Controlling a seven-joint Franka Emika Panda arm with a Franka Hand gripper.
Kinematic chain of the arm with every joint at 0, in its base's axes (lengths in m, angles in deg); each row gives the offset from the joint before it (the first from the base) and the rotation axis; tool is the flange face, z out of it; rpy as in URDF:
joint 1: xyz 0 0 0.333 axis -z
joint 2: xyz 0 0 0 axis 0.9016 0.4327 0
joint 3: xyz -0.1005 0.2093 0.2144 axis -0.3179 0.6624 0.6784
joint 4: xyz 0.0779 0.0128 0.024 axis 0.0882 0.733 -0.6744
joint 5: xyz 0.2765 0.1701 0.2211 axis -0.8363 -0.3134 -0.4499
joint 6: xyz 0 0 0 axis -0.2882 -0.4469 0.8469
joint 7: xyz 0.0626 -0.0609 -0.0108 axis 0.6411 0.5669 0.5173
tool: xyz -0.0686 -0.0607 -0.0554 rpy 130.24 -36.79 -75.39
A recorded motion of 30 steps. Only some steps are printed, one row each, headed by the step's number.
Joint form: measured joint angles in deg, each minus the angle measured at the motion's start. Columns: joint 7, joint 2, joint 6, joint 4, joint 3, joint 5, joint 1.
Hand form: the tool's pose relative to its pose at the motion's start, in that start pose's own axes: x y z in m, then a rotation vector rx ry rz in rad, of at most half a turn. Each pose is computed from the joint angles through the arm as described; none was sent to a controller.
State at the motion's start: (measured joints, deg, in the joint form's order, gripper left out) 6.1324 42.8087 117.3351 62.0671 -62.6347 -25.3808 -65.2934
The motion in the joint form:
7: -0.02 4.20 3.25 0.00 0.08 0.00 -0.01
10: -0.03 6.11 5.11 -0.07 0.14 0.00 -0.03
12: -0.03 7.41 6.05 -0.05 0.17 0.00 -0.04
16: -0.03 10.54 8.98 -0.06 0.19 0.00 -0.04
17: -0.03 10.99 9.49 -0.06 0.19 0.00 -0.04
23: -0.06 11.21 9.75 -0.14 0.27 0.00 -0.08
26: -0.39 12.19 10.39 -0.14 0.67 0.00 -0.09
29: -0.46 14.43 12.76 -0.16 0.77 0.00 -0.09
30: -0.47 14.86 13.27 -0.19 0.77 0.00 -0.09
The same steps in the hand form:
7: 0.0033 -0.0029 0.0309 -0.0104 -0.0131 0.0013
10: 0.0048 -0.0048 0.0440 -0.0093 -0.0137 0.0012
12: 0.0050 -0.0050 0.0539 -0.0136 -0.0189 0.0014
16: 0.0066 -0.0058 0.0764 -0.0148 -0.0224 0.0031
17: 0.0069 -0.0059 0.0796 -0.0139 -0.0218 0.0034
23: 0.0066 -0.0071 0.0806 -0.0121 -0.0207 0.0020
26: 0.0038 -0.0090 0.0882 -0.0155 -0.0261 0.0013
29: 0.0039 -0.0097 0.1039 -0.0123 -0.0256 0.0025
30: 0.0042 -0.0099 0.1067 -0.0107 -0.0245 0.0030

